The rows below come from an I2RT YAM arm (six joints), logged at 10 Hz.
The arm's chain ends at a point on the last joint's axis. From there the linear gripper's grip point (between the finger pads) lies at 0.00 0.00 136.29 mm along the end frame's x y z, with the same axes.
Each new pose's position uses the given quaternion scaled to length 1; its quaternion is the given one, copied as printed.
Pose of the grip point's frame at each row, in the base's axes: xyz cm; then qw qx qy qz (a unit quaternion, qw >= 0):
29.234 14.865 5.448 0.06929 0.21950 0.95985 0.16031
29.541 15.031 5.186 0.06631 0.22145 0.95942 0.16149
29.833 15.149 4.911 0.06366 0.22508 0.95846 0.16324
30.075 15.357 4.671 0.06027 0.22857 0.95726 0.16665
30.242 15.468 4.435 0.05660 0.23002 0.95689 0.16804
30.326 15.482 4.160 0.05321 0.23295 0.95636 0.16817
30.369 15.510 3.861 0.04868 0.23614 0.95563 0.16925
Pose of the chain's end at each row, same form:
26.462 11.085 18.246 0.06929 0.21950 0.95985 0.16031
26.832 11.208 17.984 0.06631 0.22145 0.95942 0.16149
27.168 11.275 17.703 0.06366 0.22508 0.95846 0.16324
27.464 11.384 17.444 0.06027 0.22857 0.95726 0.16665
27.712 11.440 17.207 0.05660 0.23002 0.95689 0.16804
27.871 11.436 16.941 0.05321 0.23295 0.95636 0.16817
28.012 11.415 16.645 0.04868 0.23614 0.95563 0.16925

